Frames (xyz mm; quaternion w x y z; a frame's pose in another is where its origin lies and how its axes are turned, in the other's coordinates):
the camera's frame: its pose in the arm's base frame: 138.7 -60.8 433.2 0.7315 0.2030 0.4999 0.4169
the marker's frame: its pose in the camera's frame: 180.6 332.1 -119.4 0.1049 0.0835 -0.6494 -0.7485
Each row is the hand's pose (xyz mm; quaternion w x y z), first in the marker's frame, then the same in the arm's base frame.
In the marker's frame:
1: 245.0 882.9 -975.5 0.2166 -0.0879 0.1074 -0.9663
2: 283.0 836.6 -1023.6 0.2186 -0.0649 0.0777 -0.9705
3: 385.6 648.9 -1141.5 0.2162 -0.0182 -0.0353 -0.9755
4: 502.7 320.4 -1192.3 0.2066 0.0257 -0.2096 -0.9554
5: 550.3 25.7 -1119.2 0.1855 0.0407 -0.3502 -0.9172
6: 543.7 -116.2 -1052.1 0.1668 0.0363 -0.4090 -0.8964
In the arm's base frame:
1: 1051.0 -236.2 -3.6 0.4802 -0.2349 -0.0629 0.8428
2: 1020.2 -292.2 -46.2 0.4882 -0.2317 -0.0261 0.8410
3: 873.6 -444.4 -168.7 0.5189 -0.1889 0.0838 0.8295
4: 572.2 -598.2 -267.3 0.5521 -0.0969 0.2322 0.7949
5: 267.9 -641.1 -270.9 0.5738 -0.0035 0.3346 0.7475
6: 112.7 -623.1 -254.9 0.5867 0.0439 0.3677 0.7202

